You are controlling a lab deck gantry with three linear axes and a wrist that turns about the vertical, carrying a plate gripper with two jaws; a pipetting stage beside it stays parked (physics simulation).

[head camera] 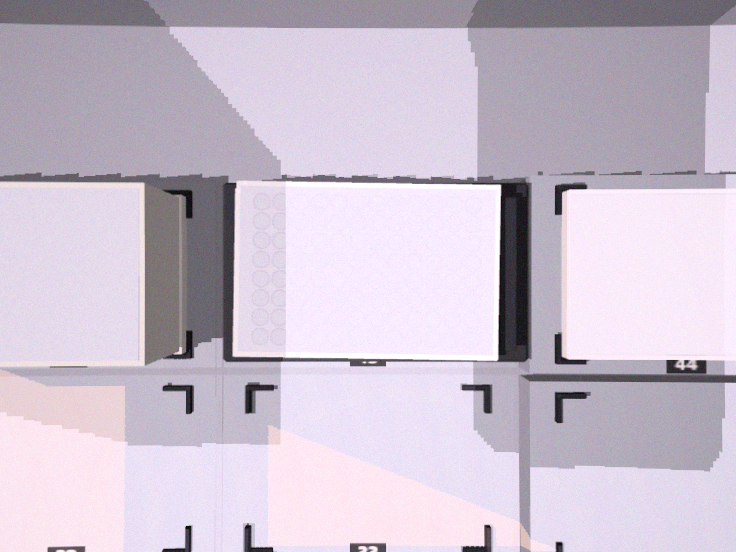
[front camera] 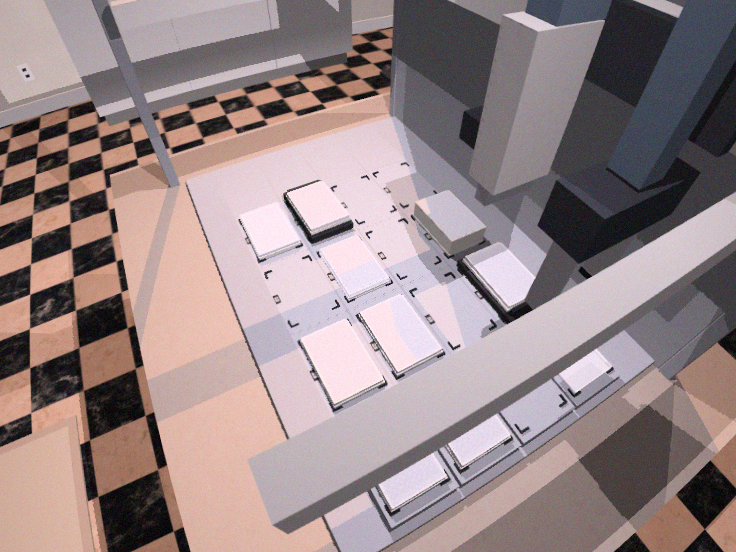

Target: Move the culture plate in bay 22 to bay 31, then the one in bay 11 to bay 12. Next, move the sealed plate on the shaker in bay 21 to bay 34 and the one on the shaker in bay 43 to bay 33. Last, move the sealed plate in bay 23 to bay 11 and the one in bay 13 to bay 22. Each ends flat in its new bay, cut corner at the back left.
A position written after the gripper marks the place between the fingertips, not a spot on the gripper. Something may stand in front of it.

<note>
In view: the gripper (front camera: 563,293), a bay 12 (front camera: 307,298), a bay 33 (head camera: 322,455) and a bay 34 (head camera: 641,456).
The bay 33 also shows in the front camera view (front camera: 460,318). The bay 34 is seen too in the front camera view (front camera: 538,410).
</note>
